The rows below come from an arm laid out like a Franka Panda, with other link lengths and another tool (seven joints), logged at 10 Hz.
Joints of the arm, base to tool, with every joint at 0 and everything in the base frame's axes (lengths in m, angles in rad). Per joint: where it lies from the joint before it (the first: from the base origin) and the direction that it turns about. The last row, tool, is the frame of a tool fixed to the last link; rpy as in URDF.
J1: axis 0 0 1 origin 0 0 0.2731
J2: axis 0 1 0 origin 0 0 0
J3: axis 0 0 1 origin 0 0 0.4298
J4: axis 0 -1 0 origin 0.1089 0 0
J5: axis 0 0 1 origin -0.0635 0 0.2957
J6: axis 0 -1 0 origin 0 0 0
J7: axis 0 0 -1 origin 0.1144 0 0
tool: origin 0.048 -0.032 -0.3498 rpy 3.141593 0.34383 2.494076
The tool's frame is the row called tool.
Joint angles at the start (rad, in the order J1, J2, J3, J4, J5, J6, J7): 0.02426, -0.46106, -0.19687, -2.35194, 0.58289, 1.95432, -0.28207
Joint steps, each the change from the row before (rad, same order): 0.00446, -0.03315, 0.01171, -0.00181, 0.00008, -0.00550, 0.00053; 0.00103, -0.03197, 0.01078, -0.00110, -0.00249, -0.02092, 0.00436; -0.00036, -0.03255, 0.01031, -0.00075, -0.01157, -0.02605, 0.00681; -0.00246, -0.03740, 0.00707, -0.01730, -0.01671, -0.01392, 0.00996; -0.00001, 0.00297, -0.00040, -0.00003, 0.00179, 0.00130, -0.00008; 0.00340, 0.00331, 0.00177, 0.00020, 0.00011, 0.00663, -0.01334; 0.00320, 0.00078, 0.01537, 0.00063, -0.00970, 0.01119, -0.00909; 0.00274, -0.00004, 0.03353, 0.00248, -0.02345, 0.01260, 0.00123
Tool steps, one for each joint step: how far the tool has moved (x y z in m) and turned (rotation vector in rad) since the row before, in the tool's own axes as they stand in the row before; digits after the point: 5 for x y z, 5 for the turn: 0.00983, 0.00711, -0.01040, -0.01960, -0.00738, -0.02486; 0.01328, 0.00336, -0.00968, -0.01038, 0.00380, -0.02104; 0.01345, -0.00019, -0.00951, -0.00121, 0.00332, -0.02380; 0.01196, -0.00745, -0.00697, 0.00612, -0.00338, -0.01381; -0.00054, 0.00014, 0.00096, 0.00026, 0.00121, 0.00251; -0.00089, 0.00226, 0.00136, -0.00448, -0.00205, -0.01511; 0.00073, 0.00315, 0.00201, 0.00425, -0.00943, -0.03014; 0.00387, 0.00378, 0.00347, 0.01986, -0.01463, -0.04658
